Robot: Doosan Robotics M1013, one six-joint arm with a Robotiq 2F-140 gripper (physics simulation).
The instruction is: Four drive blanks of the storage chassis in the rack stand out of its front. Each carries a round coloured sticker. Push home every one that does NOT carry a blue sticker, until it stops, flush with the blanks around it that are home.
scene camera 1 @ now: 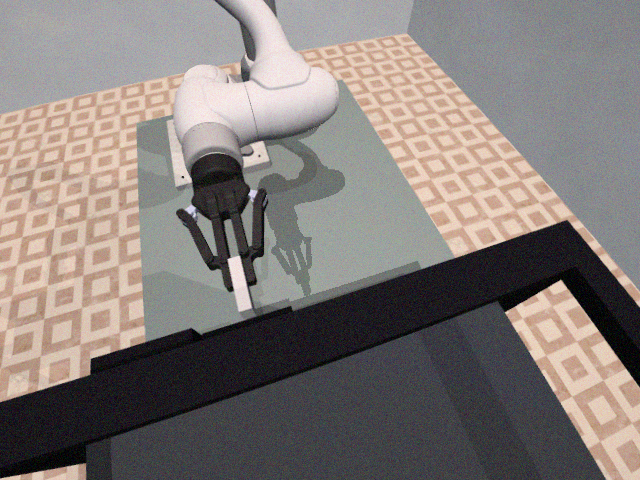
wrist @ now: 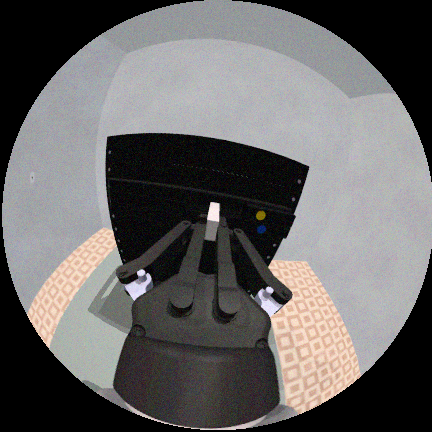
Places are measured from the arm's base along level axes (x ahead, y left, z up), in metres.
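Pixels of known places: gripper, fingertip midpoint: [scene camera 1: 247,313] [wrist: 213,210].
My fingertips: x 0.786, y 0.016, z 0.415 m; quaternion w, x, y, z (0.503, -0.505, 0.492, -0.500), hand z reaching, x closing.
Behind a point stands the place of what it marks.
The black rack [scene camera 1: 361,312] {z 0.547, x 0.857, y 0.113 m} [wrist: 150,155] {z 0.496, x 0.837, y 0.172 m} stands before the arm. In the scene view its top shows, with a dark ledge [scene camera 1: 144,349] {z 0.435, x 0.798, y -0.094 m} standing out of its front at left and a shallower ledge [scene camera 1: 281,313] {z 0.406, x 0.794, y 0.054 m} beside it. In the wrist view a yellow sticker [wrist: 260,215] {z 0.421, x 0.790, y -0.073 m} sits above a blue sticker [wrist: 261,229] {z 0.392, x 0.790, y -0.086 m}, right of the fingers. The other two stickers do not show. My gripper [scene camera 1: 240,279] [wrist: 213,210] {z 0.415, x 0.786, y 0.016 m} is shut. A pale bar [scene camera 1: 240,289] [wrist: 213,212] projects from its fingertips toward the shallower ledge. Whether its tip touches cannot be told.
The dark grey top of the chassis [scene camera 1: 310,403] {z 0.437, x 0.898, y 0.059 m} extends behind the rack's front beam. The arm's pale base plate [scene camera 1: 179,165] {z -0.009, x 0.051, y -0.167 m} stands on a grey-green mat [scene camera 1: 361,206] {z -0.039, x 0.387, y 0.376 m} over the patterned floor [scene camera 1: 67,279] [wrist: 320,340]. Grey walls [scene camera 1: 542,103] [wrist: 210,90] stand around.
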